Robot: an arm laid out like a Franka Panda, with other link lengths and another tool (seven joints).
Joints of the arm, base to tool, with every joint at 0 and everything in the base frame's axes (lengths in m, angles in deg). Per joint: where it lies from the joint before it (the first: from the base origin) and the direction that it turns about. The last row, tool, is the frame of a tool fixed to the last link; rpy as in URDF.
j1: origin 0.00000 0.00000 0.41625 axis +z
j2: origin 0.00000 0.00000 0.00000 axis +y
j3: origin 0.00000 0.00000 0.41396 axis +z
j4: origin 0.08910 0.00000 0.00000 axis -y
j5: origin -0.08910 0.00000 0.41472 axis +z
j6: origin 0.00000 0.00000 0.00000 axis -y
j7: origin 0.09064 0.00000 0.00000 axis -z
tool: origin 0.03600 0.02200 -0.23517 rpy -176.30 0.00 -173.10
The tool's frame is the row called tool.
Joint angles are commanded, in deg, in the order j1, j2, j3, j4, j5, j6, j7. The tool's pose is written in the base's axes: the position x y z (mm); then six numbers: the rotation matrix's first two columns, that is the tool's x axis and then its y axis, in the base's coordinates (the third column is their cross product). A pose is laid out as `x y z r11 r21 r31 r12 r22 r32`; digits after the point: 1 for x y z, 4 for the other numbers.
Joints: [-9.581 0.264 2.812 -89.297 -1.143 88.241 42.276]
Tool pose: 625.7 -87.1 684.1 -0.7411 0.6714 0.0074 0.6679 0.7383 -0.0939
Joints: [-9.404 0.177 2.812 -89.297 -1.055 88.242 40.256]
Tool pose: 626.1 -83.3 685.0 -0.7663 0.6424 0.0079 0.6392 0.7636 -0.0915
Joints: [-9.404 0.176 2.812 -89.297 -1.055 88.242 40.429]
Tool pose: 626.0 -83.5 685.0 -0.7644 0.6447 0.0078 0.6415 0.7616 -0.0915
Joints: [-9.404 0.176 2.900 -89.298 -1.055 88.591 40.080]
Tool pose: 627.7 -82.4 685.8 -0.7694 0.6388 0.0029 0.6361 0.7665 -0.0882
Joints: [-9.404 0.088 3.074 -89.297 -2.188 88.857 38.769]
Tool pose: 628.3 -84.3 687.6 -0.7856 0.6186 -0.0123 0.6165 0.7808 -0.1016
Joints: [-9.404 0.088 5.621 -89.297 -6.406 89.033 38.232]
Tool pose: 631.1 -73.3 689.7 -0.8175 0.5736 -0.0528 0.5737 0.8028 -0.1622
